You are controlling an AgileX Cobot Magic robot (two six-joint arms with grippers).
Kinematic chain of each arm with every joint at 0, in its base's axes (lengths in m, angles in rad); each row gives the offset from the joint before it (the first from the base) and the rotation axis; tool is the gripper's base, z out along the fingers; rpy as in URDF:
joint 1: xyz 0 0 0.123 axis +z
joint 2: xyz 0 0 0 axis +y
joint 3: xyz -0.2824 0 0.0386 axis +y
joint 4: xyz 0.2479 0 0.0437 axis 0.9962 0 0.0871
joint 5: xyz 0 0 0 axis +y
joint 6: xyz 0.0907 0 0.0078 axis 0.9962 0 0.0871
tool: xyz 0 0 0 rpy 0 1.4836 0
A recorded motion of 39 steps. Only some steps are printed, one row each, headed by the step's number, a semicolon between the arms.
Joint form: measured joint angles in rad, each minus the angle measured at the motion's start. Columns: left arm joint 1, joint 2, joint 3, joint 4, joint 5, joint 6; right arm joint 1, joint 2, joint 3, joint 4, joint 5, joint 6.
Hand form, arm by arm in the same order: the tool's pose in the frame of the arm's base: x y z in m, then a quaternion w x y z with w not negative. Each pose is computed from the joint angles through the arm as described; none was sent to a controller.
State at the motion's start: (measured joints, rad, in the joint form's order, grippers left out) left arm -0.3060 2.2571 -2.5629 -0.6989 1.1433 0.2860; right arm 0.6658 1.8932 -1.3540 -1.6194 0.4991 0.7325
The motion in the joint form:
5: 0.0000 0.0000 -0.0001 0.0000 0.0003 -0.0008; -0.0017 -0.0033 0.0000 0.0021 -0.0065 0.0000
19: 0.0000 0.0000 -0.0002 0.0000 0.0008 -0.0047; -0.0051 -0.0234 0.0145 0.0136 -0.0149 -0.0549
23: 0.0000 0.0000 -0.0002 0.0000 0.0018 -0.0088; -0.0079 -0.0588 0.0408 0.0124 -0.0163 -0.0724
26: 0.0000 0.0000 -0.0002 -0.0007 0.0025 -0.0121; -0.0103 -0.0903 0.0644 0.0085 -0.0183 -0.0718
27: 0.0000 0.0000 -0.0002 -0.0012 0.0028 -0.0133; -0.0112 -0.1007 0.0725 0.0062 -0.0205 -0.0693
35: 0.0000 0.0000 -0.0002 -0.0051 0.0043 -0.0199; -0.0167 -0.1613 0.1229 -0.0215 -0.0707 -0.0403
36: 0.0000 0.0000 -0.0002 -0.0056 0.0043 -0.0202; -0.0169 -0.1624 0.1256 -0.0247 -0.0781 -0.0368
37: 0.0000 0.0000 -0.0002 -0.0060 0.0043 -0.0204; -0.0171 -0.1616 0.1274 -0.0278 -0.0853 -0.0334
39: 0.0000 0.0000 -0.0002 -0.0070 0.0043 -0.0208; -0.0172 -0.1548 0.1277 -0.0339 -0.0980 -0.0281
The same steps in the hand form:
5: 0.4522 -0.1988 0.3891 0.37106 0.24543 0.82596 -0.34621; 0.3682 0.2334 0.2571 0.49971 -0.47739 0.67328 -0.26285
19: 0.4522 -0.1988 0.3891 0.37022 0.24394 0.82648 -0.34693; 0.3651 0.2300 0.2606 0.49425 -0.49252 0.66317 -0.27084
23: 0.4521 -0.1988 0.3890 0.36907 0.24246 0.82711 -0.34768; 0.3593 0.2241 0.2676 0.49545 -0.49567 0.65796 -0.27556
26: 0.4520 -0.1988 0.3890 0.36814 0.24121 0.82750 -0.34862; 0.3540 0.2190 0.2735 0.49891 -0.49408 0.65626 -0.27623
27: 0.4520 -0.1989 0.3890 0.36777 0.24075 0.82761 -0.34907; 0.3522 0.2173 0.2753 0.50045 -0.49349 0.65580 -0.27557
35: 0.4517 -0.1991 0.3892 0.36566 0.23815 0.82801 -0.35210; 0.3405 0.2108 0.2840 0.51420 -0.49952 0.64803 -0.25715
36: 0.4517 -0.1991 0.3892 0.36557 0.23800 0.82797 -0.35239; 0.3400 0.2112 0.2836 0.51478 -0.50147 0.64723 -0.25421
37: 0.4517 -0.1991 0.3892 0.36551 0.23789 0.82794 -0.35261; 0.3398 0.2117 0.2826 0.51489 -0.50363 0.64659 -0.25133
39: 0.4516 -0.1992 0.3892 0.36536 0.23767 0.82783 -0.35315; 0.3404 0.2134 0.2798 0.51395 -0.50854 0.64536 -0.24648

